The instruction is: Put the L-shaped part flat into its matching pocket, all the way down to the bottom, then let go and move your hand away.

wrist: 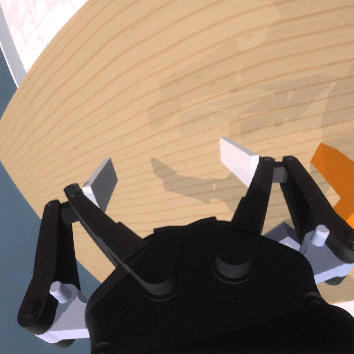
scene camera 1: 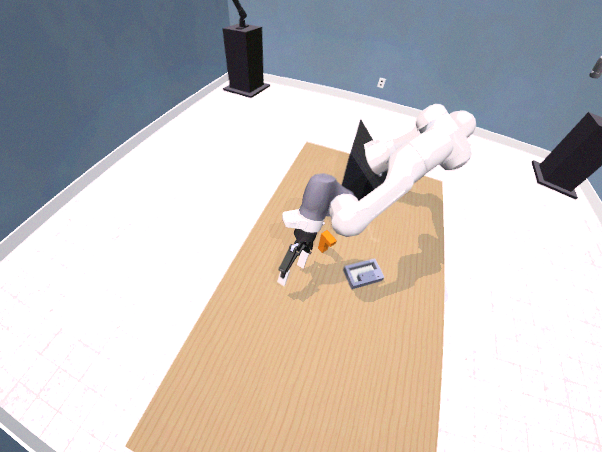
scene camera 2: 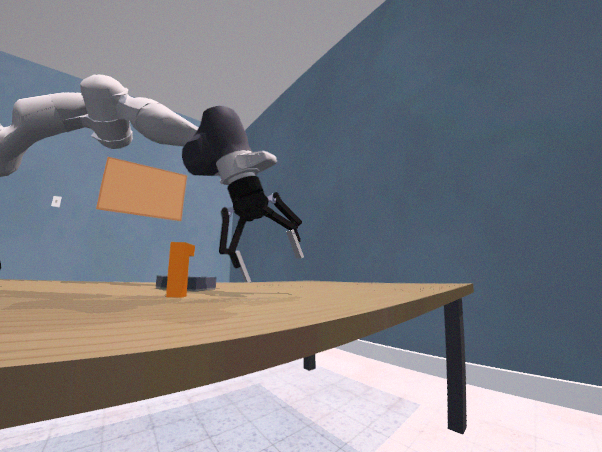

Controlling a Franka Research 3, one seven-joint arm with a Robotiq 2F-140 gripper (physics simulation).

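Note:
The orange L-shaped part stands upright on the table, its short arm at the top; in the wrist view it shows at the right edge, partly cut off. The grey-blue tray with the pocket lies flat on the table, apart from the part; in the wrist view a piece of it shows behind the right finger. My gripper is wide open and empty, tilted above the table, to one side of the part. The part stands outside its fingers.
The wooden table carries the part and the tray. A black upright panel stands by the arm's base. A raised block sits inside the tray's rim. Dark pedestals stand on the floor off the table.

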